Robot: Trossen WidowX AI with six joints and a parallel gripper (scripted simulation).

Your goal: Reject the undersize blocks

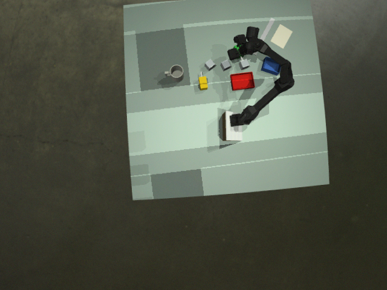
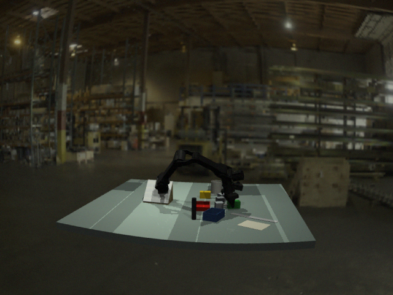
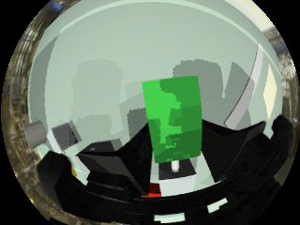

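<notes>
Right now my gripper tip is 70 mm past the steel block, 100 mm to the right of it and 10 mm below it. Round my gripper tip: red reject tray 180 mm behind, 10 mm to the left, 10 mm below; blue bin 110 mm behind, 200 mm to the right; green GO gauge 20 mm behind, 10 mm above.
</notes>
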